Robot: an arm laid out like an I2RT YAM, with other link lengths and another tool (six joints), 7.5 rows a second.
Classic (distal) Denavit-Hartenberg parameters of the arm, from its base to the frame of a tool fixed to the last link. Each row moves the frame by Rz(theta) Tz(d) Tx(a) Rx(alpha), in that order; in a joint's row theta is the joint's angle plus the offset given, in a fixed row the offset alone. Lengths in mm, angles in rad.
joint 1: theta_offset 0  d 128.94  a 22.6  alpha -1.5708
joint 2: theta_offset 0  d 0  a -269.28  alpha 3.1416
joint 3: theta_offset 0.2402  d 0  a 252.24  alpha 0
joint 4: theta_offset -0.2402  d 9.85  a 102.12  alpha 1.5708
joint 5: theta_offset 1.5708  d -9.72  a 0  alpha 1.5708
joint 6: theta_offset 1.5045  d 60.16  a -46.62  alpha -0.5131
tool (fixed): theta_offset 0  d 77.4  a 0  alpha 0
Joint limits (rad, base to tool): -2.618..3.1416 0..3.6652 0..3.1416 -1.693..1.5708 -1.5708..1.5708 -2.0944..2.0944
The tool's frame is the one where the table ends.
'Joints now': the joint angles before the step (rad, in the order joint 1, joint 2, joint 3, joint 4, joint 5, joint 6). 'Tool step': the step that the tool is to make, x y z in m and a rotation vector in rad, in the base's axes. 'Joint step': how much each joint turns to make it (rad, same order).
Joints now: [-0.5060, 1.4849, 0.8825, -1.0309, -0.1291, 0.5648]
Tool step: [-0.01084, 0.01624, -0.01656, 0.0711, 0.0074, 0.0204]
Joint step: [0.0019, 0.0000, -0.0705, 0.0259, -0.0569, -0.0237]
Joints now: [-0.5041, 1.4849, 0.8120, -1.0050, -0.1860, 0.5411]
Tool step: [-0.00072, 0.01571, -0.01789, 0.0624, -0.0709, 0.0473]
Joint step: [0.0000, 0.0000, -0.1038, 0.1228, -0.0839, -0.0572]
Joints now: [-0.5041, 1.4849, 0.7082, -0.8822, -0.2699, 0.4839]
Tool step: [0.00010, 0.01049, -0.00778, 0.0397, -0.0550, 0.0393]
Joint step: [-0.0004, 0.0000, -0.0587, 0.0740, -0.0580, -0.0466]
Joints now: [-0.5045, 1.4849, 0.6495, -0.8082, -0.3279, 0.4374]
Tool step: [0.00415, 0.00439, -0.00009, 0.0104, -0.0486, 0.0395]
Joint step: [0.0004, 0.0000, -0.0195, 0.0423, -0.0301, -0.0436]
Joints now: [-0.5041, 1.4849, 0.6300, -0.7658, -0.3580, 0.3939]
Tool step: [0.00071, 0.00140, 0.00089, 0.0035, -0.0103, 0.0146]
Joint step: [-0.0004, -0.0003, -0.0003, 0.0015, -0.0073, -0.0165]
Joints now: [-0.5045, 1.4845, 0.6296, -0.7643, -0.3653, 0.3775]
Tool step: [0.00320, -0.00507, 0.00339, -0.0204, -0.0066, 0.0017]
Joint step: [-0.0061, -0.0004, 0.0164, -0.0038, 0.0149, -0.0077]
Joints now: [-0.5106, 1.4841, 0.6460, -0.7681, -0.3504, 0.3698]
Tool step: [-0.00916, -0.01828, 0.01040, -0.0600, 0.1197, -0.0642]
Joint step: [-0.0183, -0.0007, 0.0950, -0.1537, 0.1083, 0.0553]
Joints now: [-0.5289, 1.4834, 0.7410, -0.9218, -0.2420, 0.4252]
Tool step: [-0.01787, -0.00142, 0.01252, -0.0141, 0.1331, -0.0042]
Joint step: [0.0004, -0.0004, 0.0866, -0.1916, 0.0778, 0.0164]
